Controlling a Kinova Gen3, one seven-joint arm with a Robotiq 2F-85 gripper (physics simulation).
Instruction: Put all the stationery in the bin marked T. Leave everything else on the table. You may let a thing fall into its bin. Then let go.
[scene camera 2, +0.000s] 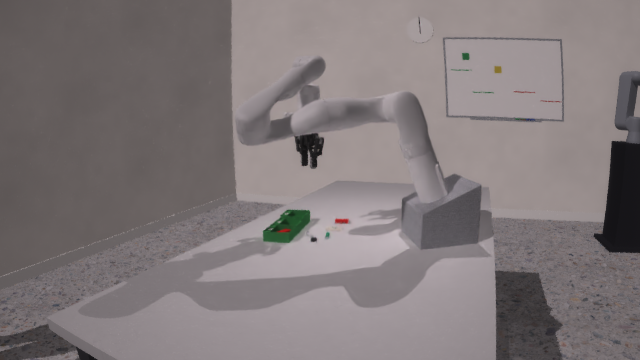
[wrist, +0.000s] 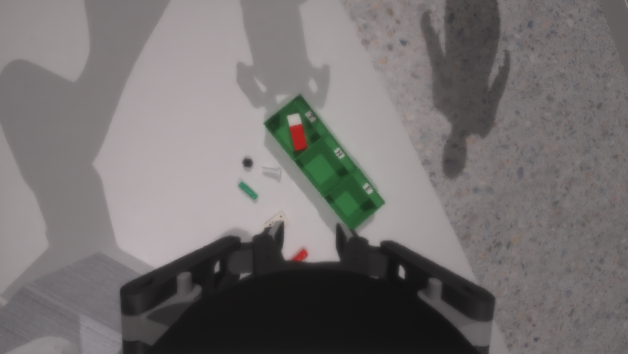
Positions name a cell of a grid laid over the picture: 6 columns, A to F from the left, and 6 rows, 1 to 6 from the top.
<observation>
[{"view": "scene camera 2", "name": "green three-compartment bin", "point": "C4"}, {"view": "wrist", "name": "my gripper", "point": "C4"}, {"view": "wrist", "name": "green three-compartment bin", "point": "D3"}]
</observation>
